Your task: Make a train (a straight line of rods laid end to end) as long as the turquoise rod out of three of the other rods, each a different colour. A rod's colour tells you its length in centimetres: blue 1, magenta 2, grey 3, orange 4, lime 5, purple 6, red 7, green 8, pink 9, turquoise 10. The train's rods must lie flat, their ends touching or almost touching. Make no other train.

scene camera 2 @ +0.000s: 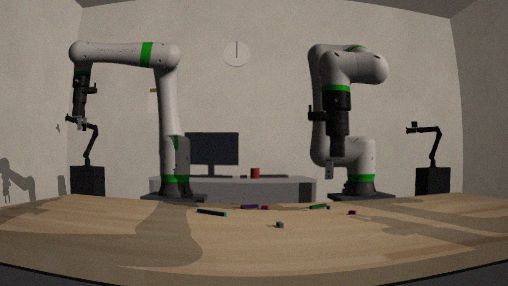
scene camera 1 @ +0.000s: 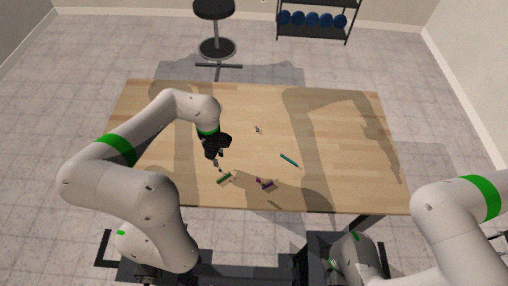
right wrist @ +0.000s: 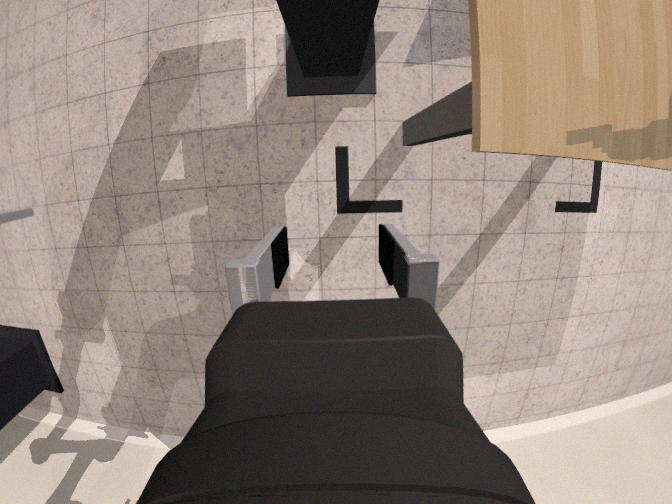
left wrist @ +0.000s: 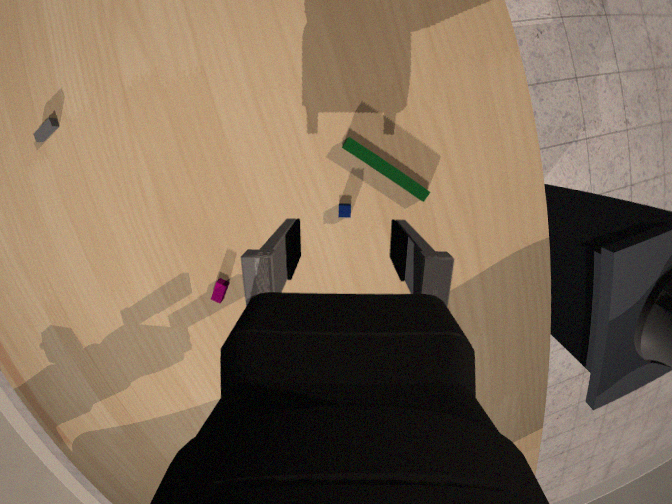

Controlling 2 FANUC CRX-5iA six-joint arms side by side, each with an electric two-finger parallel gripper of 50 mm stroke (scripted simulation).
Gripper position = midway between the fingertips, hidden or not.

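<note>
My left gripper [scene camera 2: 329, 178] is visible in scene camera 2, and the left wrist view shows the left gripper [left wrist: 345, 238] as well. My right gripper [right wrist: 333, 244] appears in the right wrist view. A green rod [left wrist: 353, 147] is visible in the left wrist view; in the right wrist view the rod is out of frame.
</note>
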